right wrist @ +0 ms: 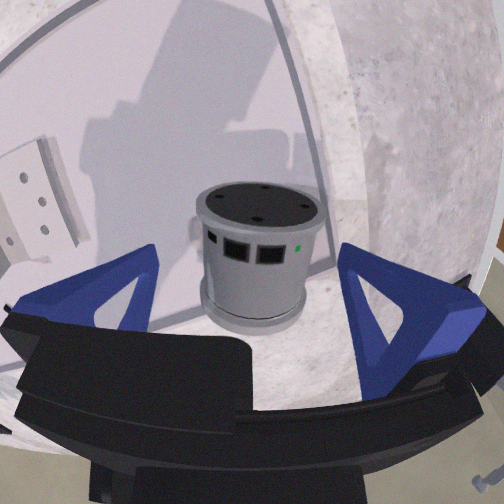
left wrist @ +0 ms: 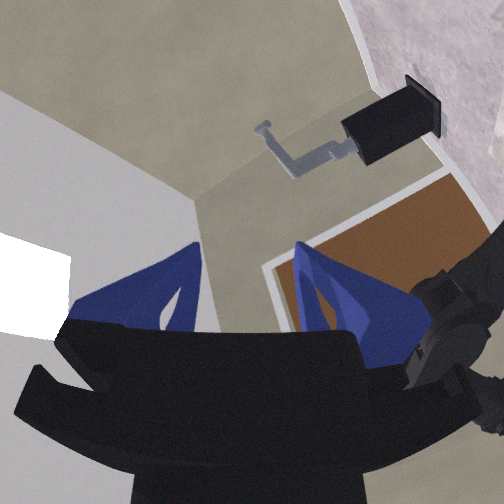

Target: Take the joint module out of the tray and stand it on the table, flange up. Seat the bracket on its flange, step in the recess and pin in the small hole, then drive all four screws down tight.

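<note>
In the right wrist view the grey joint module [right wrist: 257, 250] stands upright with its dark flange face [right wrist: 262, 204] up, showing small holes. It stands at the corner of a pale panel outlined in grey, where that meets the mottled table. My right gripper [right wrist: 247, 250] is open, its blue fingers on either side of the module with gaps, not touching it. The white bracket [right wrist: 35, 200] with a row of holes lies at the left on the pale panel. My left gripper [left wrist: 247, 250] is open and empty, pointing away at the room walls. No screws are visible.
The left wrist view shows a black camera box [left wrist: 392, 122] on a grey arm, a brown door panel [left wrist: 400, 240] and part of the other arm [left wrist: 460, 330] at the right. The arm's shadow falls on the pale panel [right wrist: 190, 125].
</note>
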